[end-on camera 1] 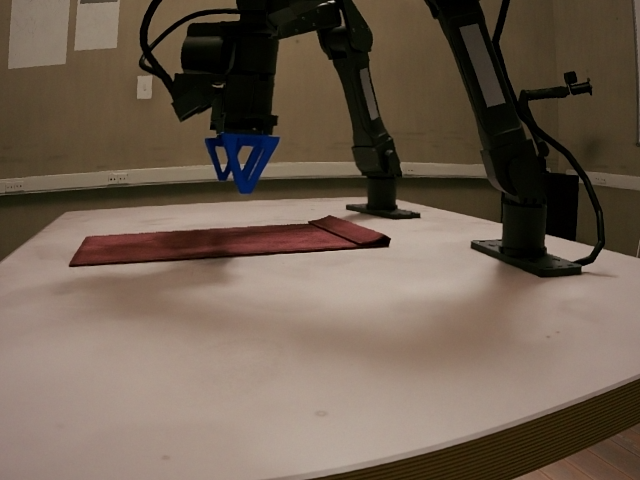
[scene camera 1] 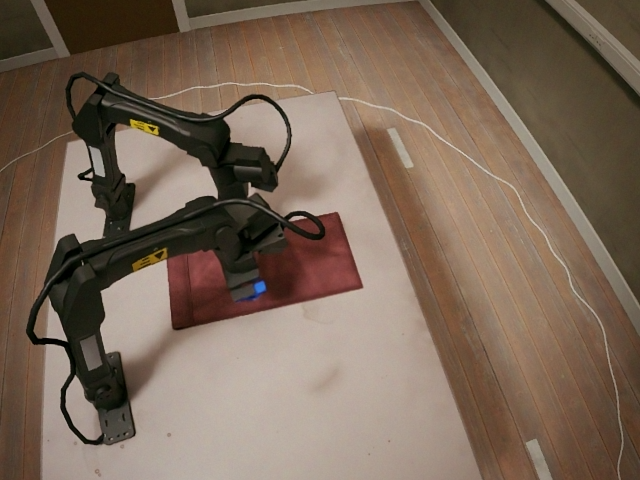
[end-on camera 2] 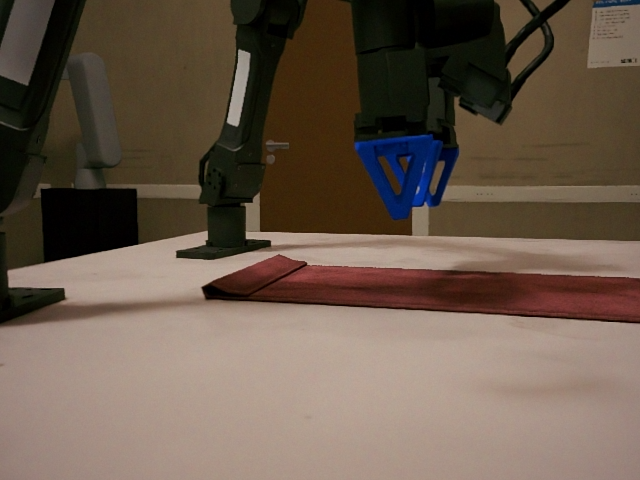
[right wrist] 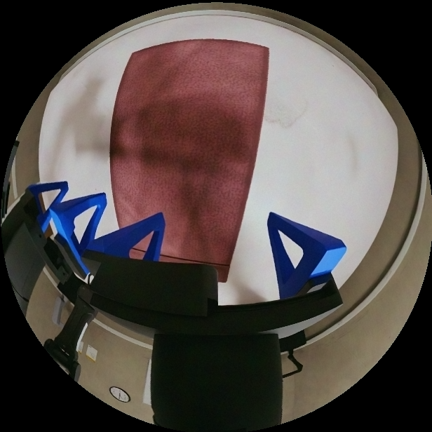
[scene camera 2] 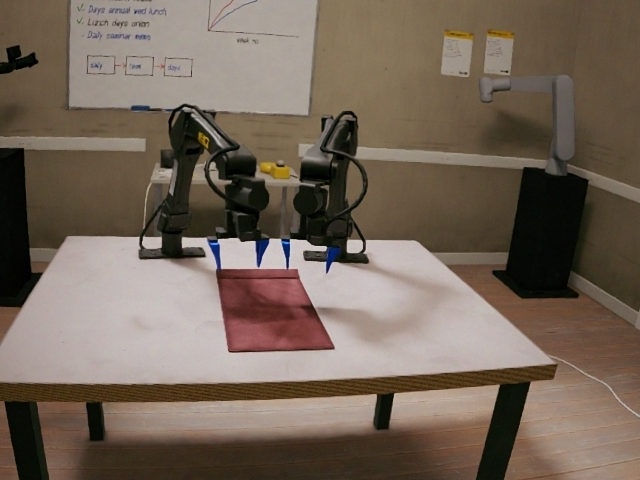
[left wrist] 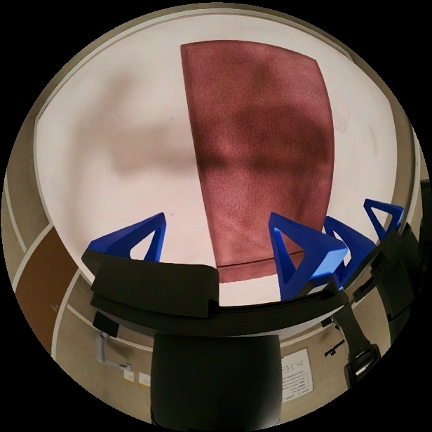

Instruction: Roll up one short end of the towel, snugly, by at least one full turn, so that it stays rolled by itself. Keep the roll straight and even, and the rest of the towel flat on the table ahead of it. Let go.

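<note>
The dark red towel (scene camera 1: 320,263) (scene camera 2: 273,315) (end-on camera 1: 206,245) (end-on camera 2: 413,289) (left wrist: 260,100) (right wrist: 190,90) lies flat. A narrow folded-over strip (scene camera 1: 180,310) (scene camera 2: 258,274) (end-on camera 1: 351,229) (end-on camera 2: 258,273) (right wrist: 223,272) runs straight across its short end nearest the arm bases. The strip's outer edge stands slightly raised, with a dark gap in the end-on views. My left gripper (scene camera 2: 307,270) (left wrist: 217,217) is open and empty above one long edge. My right gripper (scene camera 2: 238,267) (right wrist: 215,217) is open and empty above the other. Both hang above the table, fingers down, near the folded end.
The pale table (scene camera 1: 310,392) (scene camera 2: 439,335) (end-on camera 1: 310,335) bears the towel and both arm bases (end-on camera 1: 382,209) (end-on camera 1: 527,258), beyond the folded end. The two grippers hang close side by side, their neighbouring fingers a short way apart.
</note>
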